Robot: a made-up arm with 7 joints. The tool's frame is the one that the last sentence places. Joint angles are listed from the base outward.
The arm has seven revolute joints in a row. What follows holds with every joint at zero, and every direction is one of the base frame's. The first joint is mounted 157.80 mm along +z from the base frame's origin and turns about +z. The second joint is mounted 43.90 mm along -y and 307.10 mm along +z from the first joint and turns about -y. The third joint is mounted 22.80 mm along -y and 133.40 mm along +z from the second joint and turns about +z. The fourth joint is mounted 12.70 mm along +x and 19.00 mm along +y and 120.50 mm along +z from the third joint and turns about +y. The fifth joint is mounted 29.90 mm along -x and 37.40 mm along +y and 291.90 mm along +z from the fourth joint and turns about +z. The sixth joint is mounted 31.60 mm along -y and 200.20 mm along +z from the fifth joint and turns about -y. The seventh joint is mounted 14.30 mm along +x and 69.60 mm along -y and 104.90 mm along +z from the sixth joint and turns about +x. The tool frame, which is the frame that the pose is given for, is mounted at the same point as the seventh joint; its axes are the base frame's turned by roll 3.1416, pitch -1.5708 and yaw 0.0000 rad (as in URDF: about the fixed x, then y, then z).
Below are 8 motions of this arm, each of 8 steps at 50 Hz.
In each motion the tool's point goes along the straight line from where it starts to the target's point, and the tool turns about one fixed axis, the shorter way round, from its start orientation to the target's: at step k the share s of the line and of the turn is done. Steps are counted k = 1, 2, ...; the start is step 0. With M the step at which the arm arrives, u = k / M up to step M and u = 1 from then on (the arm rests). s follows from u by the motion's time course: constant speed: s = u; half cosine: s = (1 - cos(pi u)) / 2; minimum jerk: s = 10 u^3 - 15 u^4 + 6 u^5.
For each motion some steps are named. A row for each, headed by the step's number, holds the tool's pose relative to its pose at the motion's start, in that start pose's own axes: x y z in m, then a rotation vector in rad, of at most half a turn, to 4 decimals.
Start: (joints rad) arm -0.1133 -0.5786 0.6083 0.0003 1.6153 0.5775 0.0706
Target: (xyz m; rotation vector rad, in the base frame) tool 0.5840 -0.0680 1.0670 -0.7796 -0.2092 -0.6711
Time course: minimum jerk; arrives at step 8
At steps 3, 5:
3: 0.0068 0.0222 -0.0160 -0.0306 0.0161 0.0182
5: 0.0178 0.0586 -0.0422 -0.0806 0.0423 0.0478

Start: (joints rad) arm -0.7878 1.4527 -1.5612 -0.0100 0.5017 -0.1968 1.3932
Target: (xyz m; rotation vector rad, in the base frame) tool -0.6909 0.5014 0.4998 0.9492 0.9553 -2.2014
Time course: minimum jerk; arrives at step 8
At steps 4, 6, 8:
4: 0.0237 0.0083 -0.0056 -0.0120 -0.0324 -0.0100
6: 0.0425 0.0149 -0.0101 -0.0215 -0.0580 -0.0179
8: 0.0474 0.0167 -0.0113 -0.0239 -0.0647 -0.0199

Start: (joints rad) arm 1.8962 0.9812 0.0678 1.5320 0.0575 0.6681 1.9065
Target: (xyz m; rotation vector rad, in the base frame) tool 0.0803 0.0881 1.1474 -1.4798 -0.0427 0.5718
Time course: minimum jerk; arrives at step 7
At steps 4, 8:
4: 0.0213 0.0003 0.0113 0.0079 0.0207 0.0055
8: 0.0336 0.0004 0.0178 0.0126 0.0327 0.0087

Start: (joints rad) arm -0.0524 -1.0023 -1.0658 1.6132 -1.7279 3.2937 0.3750
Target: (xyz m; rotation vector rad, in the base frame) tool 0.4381 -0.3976 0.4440 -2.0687 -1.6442 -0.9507
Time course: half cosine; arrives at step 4
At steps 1, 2, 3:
1: 0.0013 0.0009 0.0017 0.0055 0.0042 -0.0003
2: 0.0043 0.0031 0.0059 0.0188 0.0144 -0.0011
3: 0.0074 0.0053 0.0101 0.0321 0.0246 -0.0019

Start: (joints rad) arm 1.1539 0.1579 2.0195 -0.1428 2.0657 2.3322 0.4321
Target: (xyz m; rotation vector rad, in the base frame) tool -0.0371 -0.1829 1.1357 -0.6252 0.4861 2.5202
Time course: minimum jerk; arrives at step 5
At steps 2, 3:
2: -0.0013 0.0067 -0.0054 -0.0190 0.0042 0.0196
3: -0.0029 0.0144 -0.0116 -0.0409 0.0090 0.0420

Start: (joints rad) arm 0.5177 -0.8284 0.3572 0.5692 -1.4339 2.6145 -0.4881
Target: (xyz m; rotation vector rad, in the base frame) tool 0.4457 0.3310 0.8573 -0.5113 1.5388 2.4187
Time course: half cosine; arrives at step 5
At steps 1, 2, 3, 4, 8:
1: -0.0005 -0.0010 -0.0008 0.0055 -0.0008 -0.0010
2: -0.0016 -0.0036 -0.0030 0.0198 -0.0029 -0.0037
3: -0.0031 -0.0068 -0.0057 0.0375 -0.0055 -0.0070
4: -0.0043 -0.0095 -0.0078 0.0519 -0.0076 -0.0097
8: -0.0047 -0.0104 -0.0086 0.0574 -0.0084 -0.0107

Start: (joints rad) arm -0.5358 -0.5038 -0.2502 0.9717 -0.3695 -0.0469 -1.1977
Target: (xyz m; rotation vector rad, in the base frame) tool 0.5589 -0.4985 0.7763 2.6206 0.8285 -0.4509
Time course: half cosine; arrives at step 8
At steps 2, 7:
2: 0.0132 -0.0030 -0.0032 -0.0120 0.0087 -0.0251
7: 0.0865 -0.0200 -0.0212 -0.0785 0.0573 -0.1649

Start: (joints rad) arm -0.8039 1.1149 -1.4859 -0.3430 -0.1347 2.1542 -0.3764
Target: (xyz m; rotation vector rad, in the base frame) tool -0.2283 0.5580 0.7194 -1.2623 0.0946 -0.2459
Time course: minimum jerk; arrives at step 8
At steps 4, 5, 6, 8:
4: 0.0191 -0.0106 0.0066 0.0170 0.0042 -0.0027
5: 0.0277 -0.0154 0.0095 0.0246 0.0061 -0.0039
6: 0.0343 -0.0190 0.0118 0.0304 0.0076 -0.0048
8: 0.0382 -0.0212 0.0131 0.0339 0.0085 -0.0054

